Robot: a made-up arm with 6 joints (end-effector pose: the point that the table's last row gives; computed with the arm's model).
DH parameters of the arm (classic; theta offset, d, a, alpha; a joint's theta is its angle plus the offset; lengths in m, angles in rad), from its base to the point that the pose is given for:
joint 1: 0 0.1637 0 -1.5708
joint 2: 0.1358 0 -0.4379 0
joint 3: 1.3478 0 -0.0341 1.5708
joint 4: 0 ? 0 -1.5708
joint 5: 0 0 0.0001 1.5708
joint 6: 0 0.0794 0 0
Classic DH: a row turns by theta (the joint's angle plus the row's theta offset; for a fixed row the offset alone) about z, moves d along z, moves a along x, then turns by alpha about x.
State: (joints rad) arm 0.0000 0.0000 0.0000 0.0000 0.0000 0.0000
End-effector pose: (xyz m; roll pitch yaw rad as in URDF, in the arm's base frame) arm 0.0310 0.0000 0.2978 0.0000 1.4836 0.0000
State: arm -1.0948 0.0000 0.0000 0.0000 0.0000 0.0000
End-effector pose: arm 0.0142 -0.0275 0.2978 0.0000 1.4836 -1.0948
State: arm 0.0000 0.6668 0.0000 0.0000 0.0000 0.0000
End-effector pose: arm 0.1073 0.0000 0.2499 -3.1416 0.9912 -3.1416
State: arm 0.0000 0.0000 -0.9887 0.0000 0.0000 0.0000
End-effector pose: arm -0.2408 0.0000 0.6524 0.0000 0.4949 0.0000
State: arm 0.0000 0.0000 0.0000 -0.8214 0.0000 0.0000
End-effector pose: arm 0.0310 -0.0001 0.2978 -1.4520 0.7459 -1.4899
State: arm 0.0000 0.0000 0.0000 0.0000 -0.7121 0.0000
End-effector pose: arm 0.0073 0.0000 0.3478 0.0000 0.7715 0.0000
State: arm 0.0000 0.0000 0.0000 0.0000 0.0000 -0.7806
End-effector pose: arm 0.0310 0.0000 0.2978 -1.4472 0.7864 -1.4831
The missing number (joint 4, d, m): 0.3902
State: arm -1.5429 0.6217 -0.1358 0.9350 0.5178 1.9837
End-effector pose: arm 0.0347 -0.1082 0.2962 -3.0792 -0.9155 -1.0960
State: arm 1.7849 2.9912 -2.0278 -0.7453 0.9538 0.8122
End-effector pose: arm -0.1072 0.6998 -0.1736 -2.5504 0.0713 -1.6240
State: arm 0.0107 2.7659 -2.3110 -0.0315 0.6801 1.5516
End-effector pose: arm 0.8413 0.0074 0.0905 2.6193 0.0390 1.6095
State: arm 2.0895 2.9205 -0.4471 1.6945 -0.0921 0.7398
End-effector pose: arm -0.0520 0.1055 -0.1449 -2.5732 0.6431 3.0304
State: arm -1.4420 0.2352 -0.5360 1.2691 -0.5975 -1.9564
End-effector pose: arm -0.0427 -0.0015 0.5388 -0.6370 0.9501 -2.8332
